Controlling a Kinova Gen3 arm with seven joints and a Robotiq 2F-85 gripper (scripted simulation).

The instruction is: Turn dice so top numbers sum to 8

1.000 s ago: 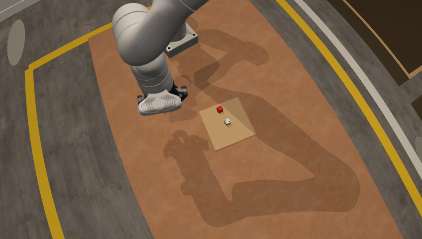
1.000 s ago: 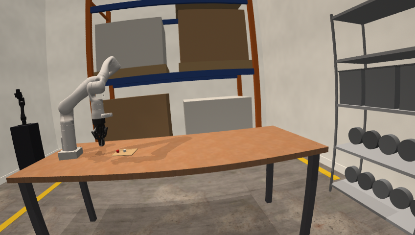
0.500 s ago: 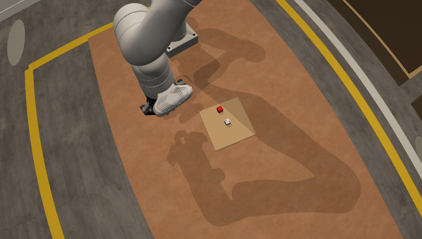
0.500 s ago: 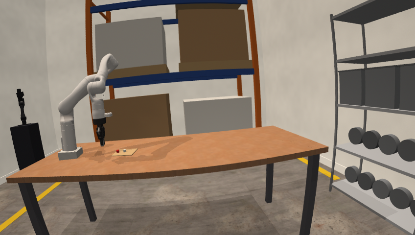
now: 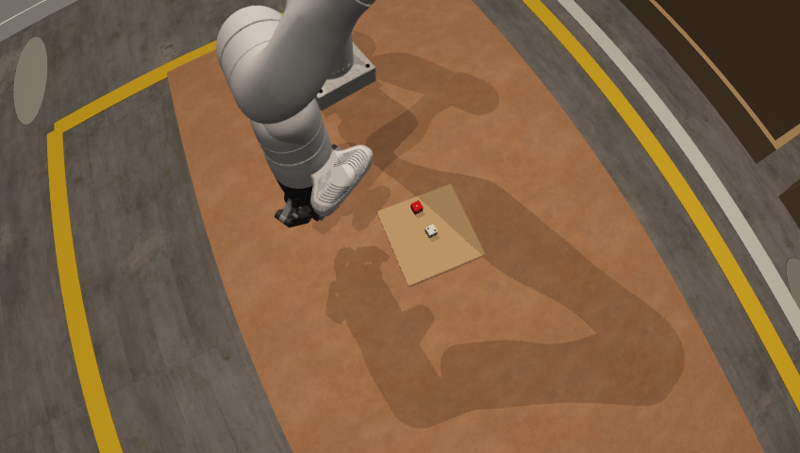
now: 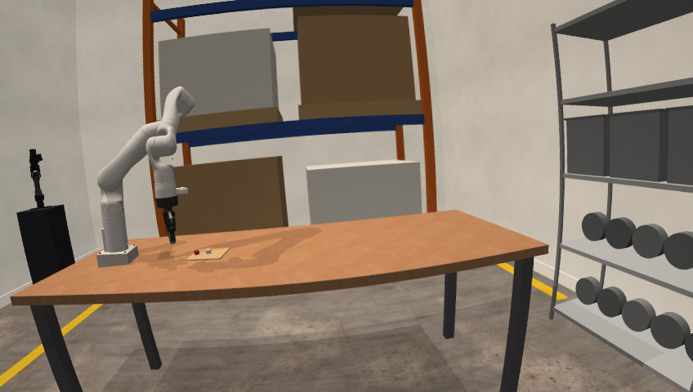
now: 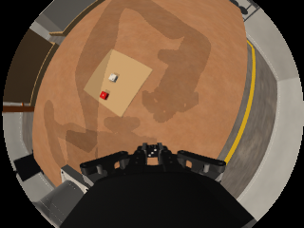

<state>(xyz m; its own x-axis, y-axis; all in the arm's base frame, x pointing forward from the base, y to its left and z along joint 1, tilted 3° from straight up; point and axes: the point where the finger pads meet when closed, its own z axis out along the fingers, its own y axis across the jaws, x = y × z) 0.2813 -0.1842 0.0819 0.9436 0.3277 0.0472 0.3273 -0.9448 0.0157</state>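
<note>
My hand is 10 mm above the black die. The rest, counted from my hand: red die: 50 mm ahead, 140 mm to the left, 100 mm below; then tan mat: 100 mm ahead, 130 mm to the left, 110 mm below; then white die: 100 mm ahead, 130 mm to the left, 100 mm below.
</note>
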